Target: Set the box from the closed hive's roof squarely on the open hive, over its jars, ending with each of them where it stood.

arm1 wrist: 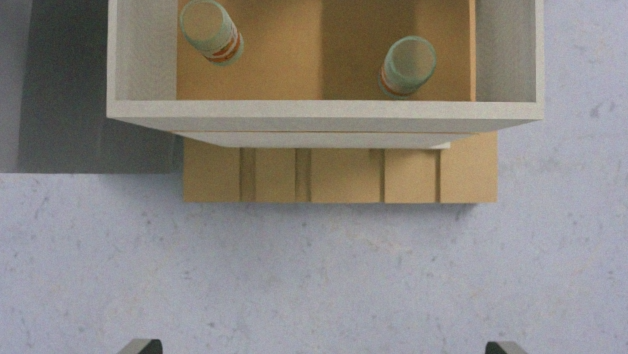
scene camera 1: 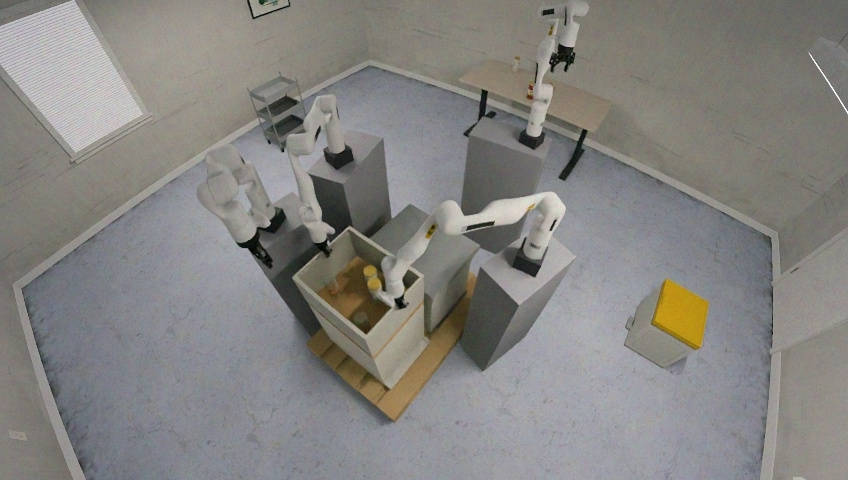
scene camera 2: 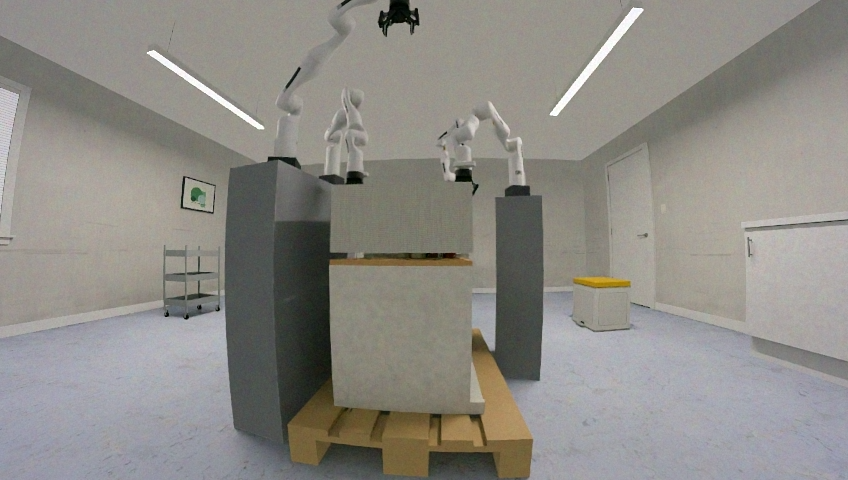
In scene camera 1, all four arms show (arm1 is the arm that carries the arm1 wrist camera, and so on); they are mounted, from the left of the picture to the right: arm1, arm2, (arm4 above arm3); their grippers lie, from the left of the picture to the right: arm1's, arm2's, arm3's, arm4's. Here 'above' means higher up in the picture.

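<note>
The pale box [arm1 wrist: 320, 109] [scene camera 1: 395, 324] [scene camera 2: 401, 217] is upright above the open hive [scene camera 1: 404, 353] [scene camera 2: 401, 339]. A narrow gap shows between them in scene camera 2; their side edges nearly line up there. Glass jars [arm1 wrist: 407, 65] [scene camera 1: 360, 320] and yellow-lidded jars [scene camera 1: 370, 272] stand inside the box's outline. Arm2's gripper [scene camera 1: 325, 251] is shut on the box's upper-left wall, arm3's gripper [scene camera 1: 402, 303] on its lower-right wall; their fingertips are partly hidden. Arm1's gripper [arm1 wrist: 324, 347] [scene camera 1: 268, 262] is open beside the box. Arm4's gripper [scene camera 1: 562, 66] is open, high up.
The closed grey hive [scene camera 1: 446, 255] stands right behind the open hive on the wooden pallet [arm1 wrist: 345, 175] [scene camera 1: 431, 359] [scene camera 2: 404, 431]. Grey pedestals [scene camera 1: 511, 315] [scene camera 2: 252, 285] stand close around. A table [scene camera 1: 493, 77], a trolley and a yellow-lidded bin [scene camera 1: 681, 312] [scene camera 2: 601, 306] stand farther off.
</note>
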